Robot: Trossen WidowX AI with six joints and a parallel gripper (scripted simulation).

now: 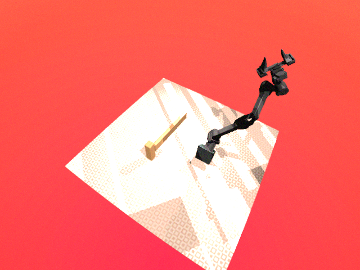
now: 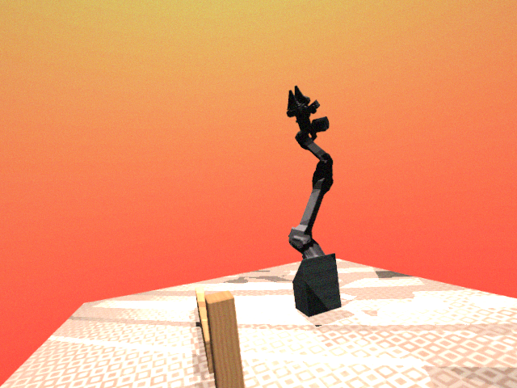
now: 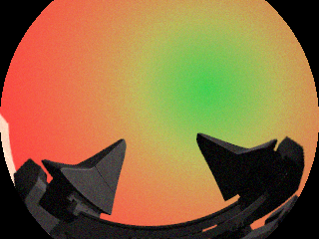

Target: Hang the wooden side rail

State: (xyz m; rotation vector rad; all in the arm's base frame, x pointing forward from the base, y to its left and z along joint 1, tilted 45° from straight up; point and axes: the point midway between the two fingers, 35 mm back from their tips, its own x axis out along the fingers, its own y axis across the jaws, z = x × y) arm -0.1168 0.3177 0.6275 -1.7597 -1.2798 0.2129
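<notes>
Right now the wooden headboard post is 48 cm ahead of my gripper tip, 41 cm to the left of it and 75 cm below it.
</notes>
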